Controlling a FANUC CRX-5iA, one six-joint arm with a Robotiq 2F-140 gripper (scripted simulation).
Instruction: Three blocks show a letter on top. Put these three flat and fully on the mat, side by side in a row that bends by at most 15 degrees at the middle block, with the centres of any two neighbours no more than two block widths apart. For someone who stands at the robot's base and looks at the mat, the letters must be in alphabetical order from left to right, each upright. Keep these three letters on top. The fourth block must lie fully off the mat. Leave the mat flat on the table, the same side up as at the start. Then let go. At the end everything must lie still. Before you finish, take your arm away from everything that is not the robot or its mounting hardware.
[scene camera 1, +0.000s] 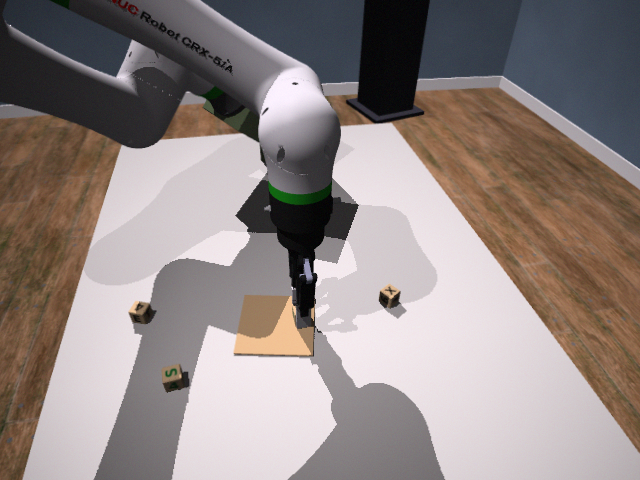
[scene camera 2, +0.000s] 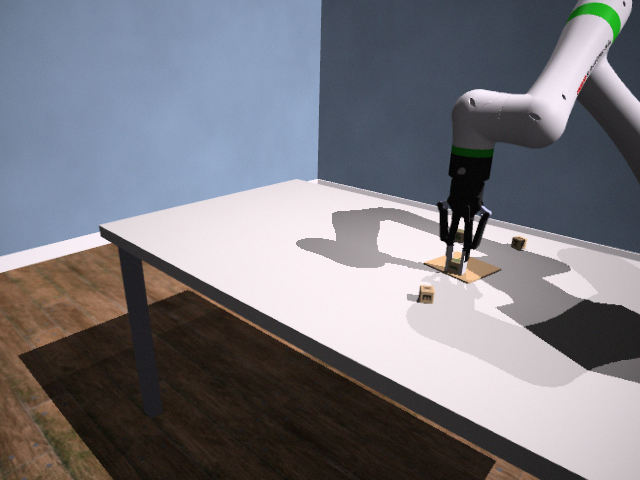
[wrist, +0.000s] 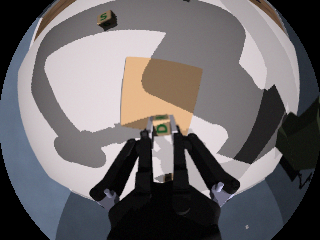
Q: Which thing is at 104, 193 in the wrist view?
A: My gripper.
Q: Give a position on a mat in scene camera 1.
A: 266, 327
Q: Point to a mat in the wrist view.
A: At 151, 86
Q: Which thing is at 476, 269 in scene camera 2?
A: A mat.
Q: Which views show my gripper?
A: Scene camera 1, scene camera 2 and the wrist view: all of them.
